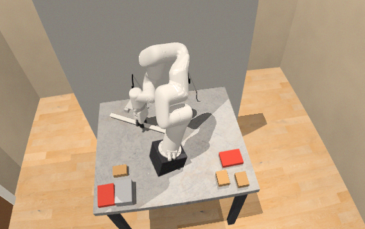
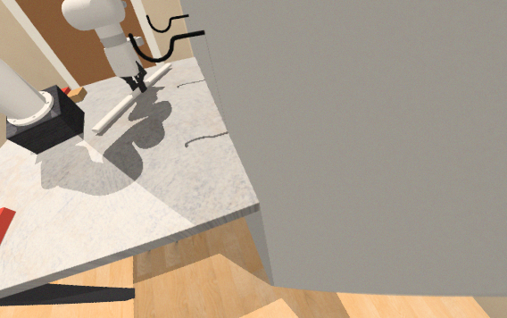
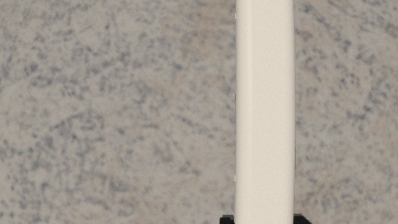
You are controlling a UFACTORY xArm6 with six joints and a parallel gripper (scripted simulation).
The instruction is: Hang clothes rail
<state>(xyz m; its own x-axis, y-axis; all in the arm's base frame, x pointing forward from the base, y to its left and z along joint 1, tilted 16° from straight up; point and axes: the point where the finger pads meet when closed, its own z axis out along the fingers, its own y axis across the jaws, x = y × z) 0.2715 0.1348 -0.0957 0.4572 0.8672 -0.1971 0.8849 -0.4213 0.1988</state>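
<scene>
My hand is 10 mm above the white clothes rail. Round my hand: grey block (460 mm behind, 110 mm to the left); grey wall (290 mm ahead, 140 mm to the right, 400 mm above).
</scene>
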